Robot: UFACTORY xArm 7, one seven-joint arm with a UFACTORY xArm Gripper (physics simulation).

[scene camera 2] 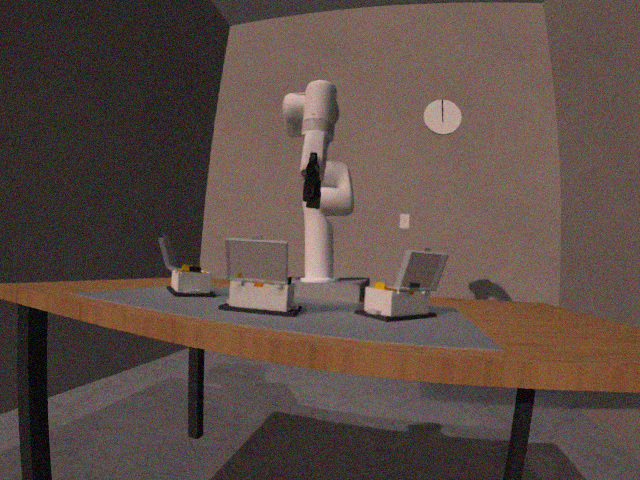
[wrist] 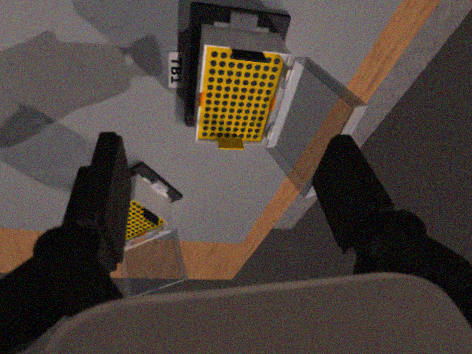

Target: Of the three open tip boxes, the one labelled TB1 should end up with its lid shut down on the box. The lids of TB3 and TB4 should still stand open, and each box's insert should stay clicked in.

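Frame: origin at the arm's base, x right, y ahead, z up, level; millimetres.
Where they show: gripper, fingertip midpoint: [scene camera 2: 311,205] [wrist: 229,158]; arm's base, link origin: [scene camera 2: 319,281].
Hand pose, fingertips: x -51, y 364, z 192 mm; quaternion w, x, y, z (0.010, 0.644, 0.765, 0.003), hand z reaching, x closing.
Note:
Things, the pixels of their top centre, and the offset from my fingertips. "*": a spot on its surface instead. Level surfaces: height alone.
- TB1 box, top centre: [wrist: 239,109] [scene camera 2: 264,275] dx +79, dy +54, dz -161 mm
- yellow insert, surface spot: [wrist: 235,100] * dx +80, dy +52, dz -179 mm
- black base, surface spot: [wrist: 189,75] * dx +87, dy +3, dz -228 mm
- middle box, top centre: [wrist: 227,104] [scene camera 2: 265,278] dx +81, dy +42, dz -170 mm
- left box's insert, top centre: [wrist: 123,233] [scene camera 2: 191,265] dx +341, dy -58, dz -161 mm
- open lid, surface spot: [wrist: 155,257] * dx +385, dy -4, dz -143 mm
- grey mat, surface height: dz -236 mm
The TB1 box [wrist: 237,95] has a yellow insert [wrist: 235,100] seated in it, with many dark holes. Its label [wrist: 174,71] lies on the mat beside the black base [wrist: 189,75]. Its clear lid [wrist: 312,115] stands open on the table-edge side. In the scene view the middle box [scene camera 2: 261,297], with its lid [scene camera 2: 256,260] upright, appears to be this one. Two other boxes [scene camera 2: 191,282] [scene camera 2: 395,302] have open lids [scene camera 2: 166,253] [scene camera 2: 421,270]; their labels are not readable. My gripper [scene camera 2: 312,206] [wrist: 229,158] is open and empty, high above the boxes.
The left box's insert [wrist: 140,220] and open lid [wrist: 155,257] show at lower left in the wrist view, partly behind a finger. The boxes stand on a grey mat [scene camera 2: 330,328] [wrist: 200,200]. The wooden table edge [scene camera 2: 289,353] [wrist: 270,215] runs beyond the TB1 lid.

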